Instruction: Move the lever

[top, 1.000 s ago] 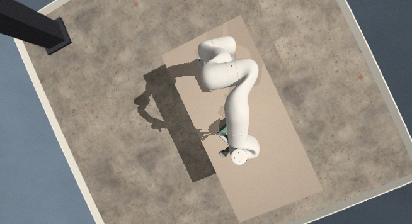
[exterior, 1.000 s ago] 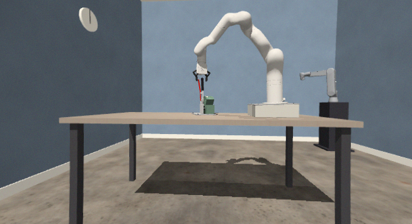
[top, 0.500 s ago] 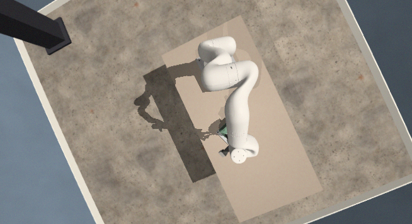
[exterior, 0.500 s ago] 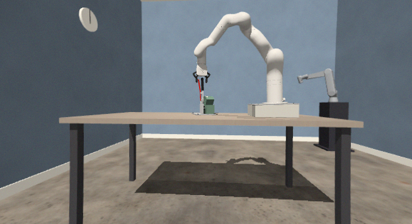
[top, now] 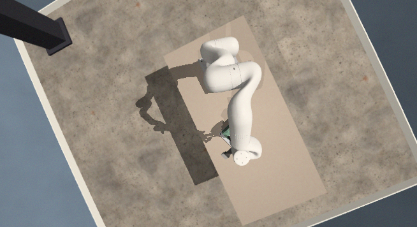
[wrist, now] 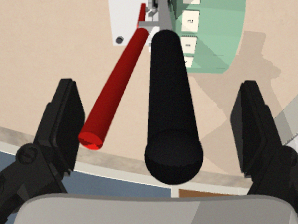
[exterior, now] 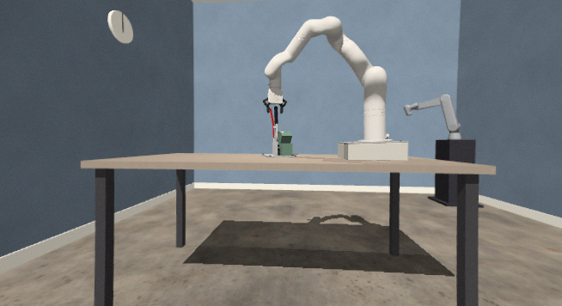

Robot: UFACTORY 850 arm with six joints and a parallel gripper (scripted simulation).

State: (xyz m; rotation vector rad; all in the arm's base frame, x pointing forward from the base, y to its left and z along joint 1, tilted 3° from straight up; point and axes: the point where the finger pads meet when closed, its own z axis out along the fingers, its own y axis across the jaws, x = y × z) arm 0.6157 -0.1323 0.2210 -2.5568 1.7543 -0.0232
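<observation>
Now: the red bar 1 cm ahead of my hand, 2 cm to the left of it and 11 cm below it.
</observation>
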